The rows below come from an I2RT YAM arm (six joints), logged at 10 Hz.
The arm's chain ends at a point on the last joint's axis. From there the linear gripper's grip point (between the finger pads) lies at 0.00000 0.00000 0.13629 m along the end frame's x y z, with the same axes.
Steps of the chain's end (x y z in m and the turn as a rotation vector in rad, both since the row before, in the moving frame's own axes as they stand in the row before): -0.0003 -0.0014 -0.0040 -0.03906 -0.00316 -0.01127; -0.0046 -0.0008 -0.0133 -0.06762 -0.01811 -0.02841; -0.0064 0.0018 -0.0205 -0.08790 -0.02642 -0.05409; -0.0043 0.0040 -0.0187 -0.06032 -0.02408 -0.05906; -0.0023 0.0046 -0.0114 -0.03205 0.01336 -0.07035; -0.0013 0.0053 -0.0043 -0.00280 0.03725 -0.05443; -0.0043 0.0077 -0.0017 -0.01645 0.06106 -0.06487; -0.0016 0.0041 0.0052 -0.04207 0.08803 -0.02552; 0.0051 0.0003 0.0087 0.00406 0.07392 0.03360
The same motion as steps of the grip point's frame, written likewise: -0.0007 0.0039 -0.0041 -0.03906 -0.00316 -0.01127; -0.0069 0.0084 -0.0136 -0.06762 -0.01811 -0.02841; -0.0097 0.0139 -0.0211 -0.08790 -0.02642 -0.05409; -0.0073 0.0123 -0.0190 -0.06032 -0.02408 -0.05906; -0.0003 0.0089 -0.0115 -0.03205 0.01336 -0.07035; 0.0038 0.0055 -0.0044 -0.00280 0.03725 -0.05443; 0.0041 0.0097 -0.0020 -0.01645 0.06106 -0.06487; 0.0105 0.0097 0.0046 -0.04207 0.08803 -0.02552; 0.0152 -0.0001 0.0083 0.00406 0.07392 0.03360
